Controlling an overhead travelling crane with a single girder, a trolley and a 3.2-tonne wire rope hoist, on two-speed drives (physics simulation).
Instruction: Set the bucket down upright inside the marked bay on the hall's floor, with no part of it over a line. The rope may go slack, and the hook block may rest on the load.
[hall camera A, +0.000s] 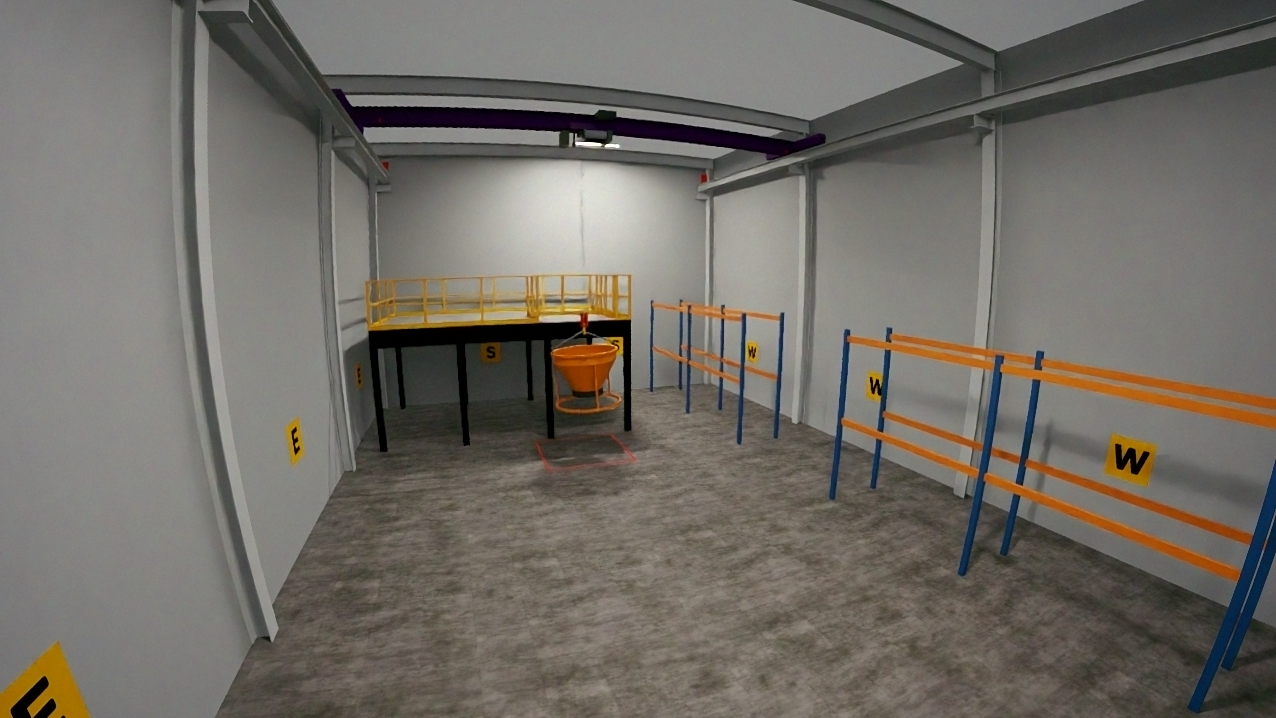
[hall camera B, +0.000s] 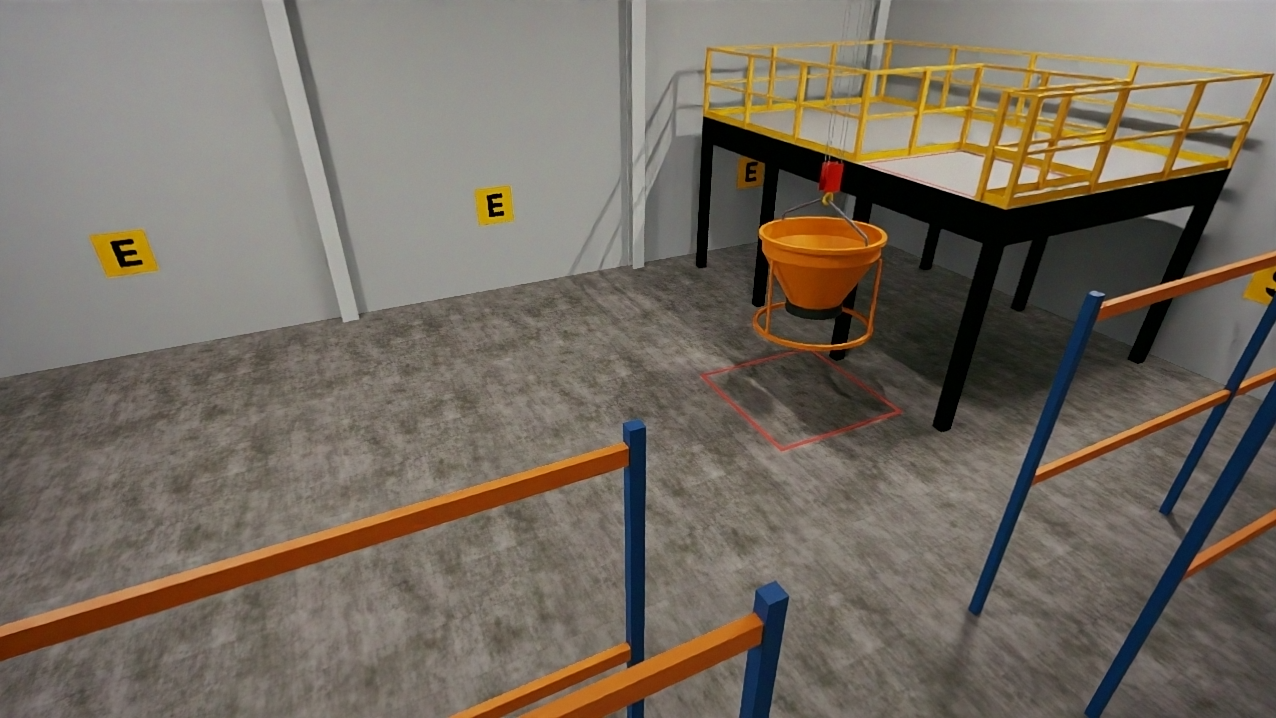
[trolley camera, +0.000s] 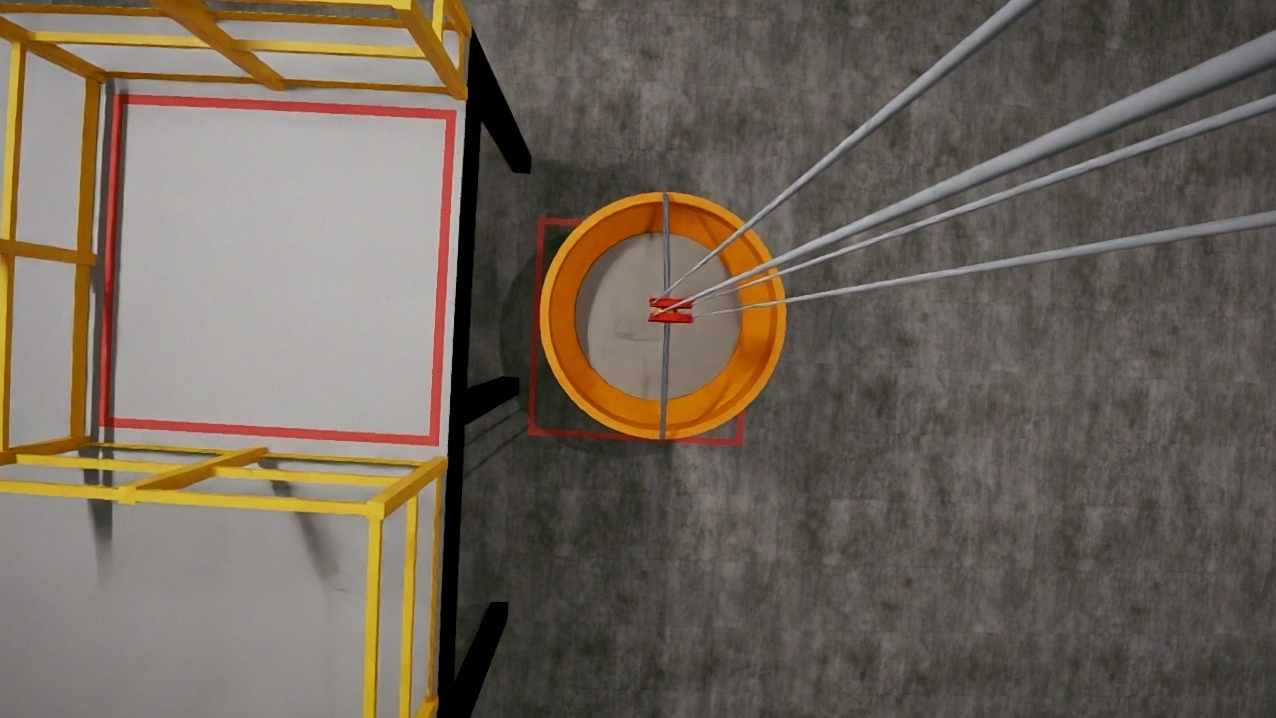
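Observation:
The orange bucket (hall camera A: 584, 364) (hall camera B: 820, 267) (trolley camera: 560, 312) hangs upright in the air, with its base ring above the floor. My hook (hall camera B: 828, 198) is in the bucket's bail, below the red hook block (hall camera A: 584, 321) (hall camera B: 830, 176) (trolley camera: 671, 310). The ropes look taut. The marked bay (hall camera A: 591, 465) (hall camera B: 742, 412) (trolley camera: 532, 375) is a red outline on the floor below the bucket. In the trolley view the raised bucket hides much of the bay, its rim reaches past the bay's right side, and the bay's left line and lower corners show.
A black platform (hall camera A: 499, 334) (hall camera B: 928, 198) (trolley camera: 457, 357) with yellow railings stands close beside the bay, and another red outline is on its deck. One platform leg (hall camera A: 628, 384) (hall camera B: 966, 339) stands near the bay. Blue and orange racks (hall camera A: 981, 464) (hall camera B: 1035, 455) stand along the W side.

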